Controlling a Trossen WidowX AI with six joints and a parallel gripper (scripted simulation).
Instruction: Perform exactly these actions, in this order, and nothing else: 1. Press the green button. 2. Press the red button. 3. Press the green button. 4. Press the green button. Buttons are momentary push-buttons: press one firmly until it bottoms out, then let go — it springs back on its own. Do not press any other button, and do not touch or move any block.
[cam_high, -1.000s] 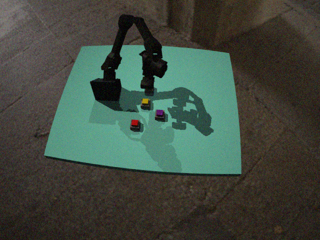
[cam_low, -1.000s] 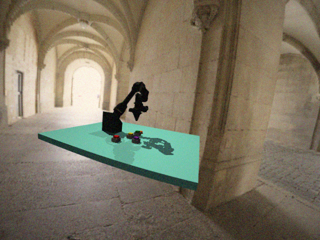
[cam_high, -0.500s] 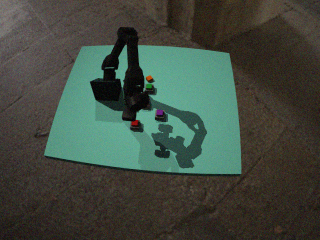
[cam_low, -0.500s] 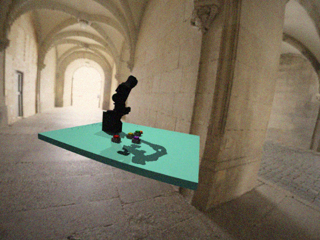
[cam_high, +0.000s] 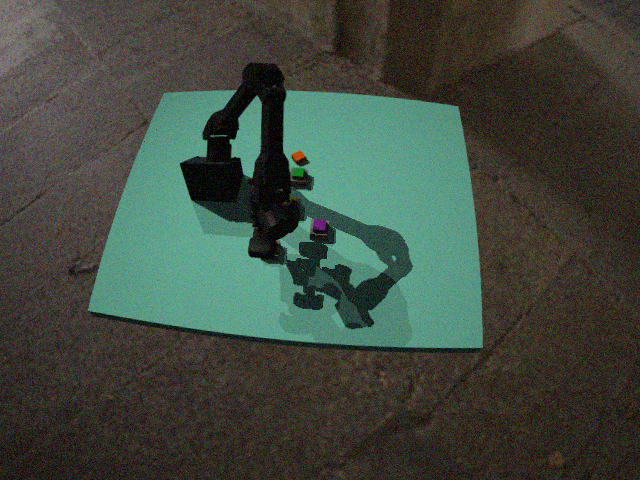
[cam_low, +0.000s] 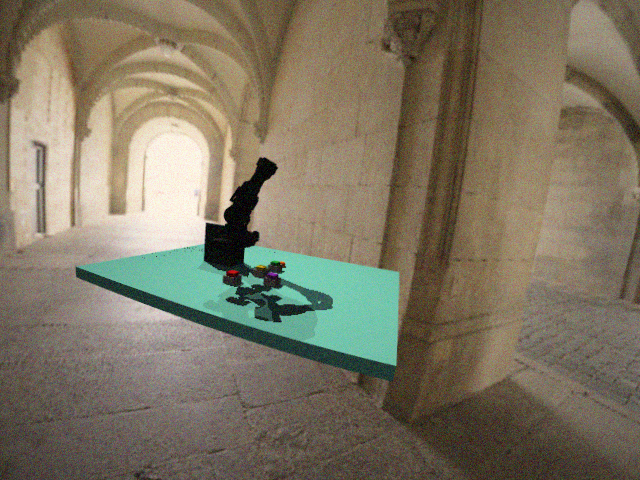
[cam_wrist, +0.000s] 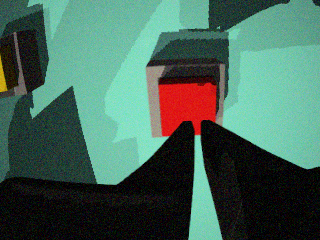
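Right now the red button is 30 mm below my gripper tip. Also, from my gripper tip: yellow button (60 mm ahead, 130 mm to the left, 30 mm below); then green button (80 mm ahead, 240 mm to the left, 30 mm below); then purple button (130 mm ahead, 60 mm to the left, 30 mm below).
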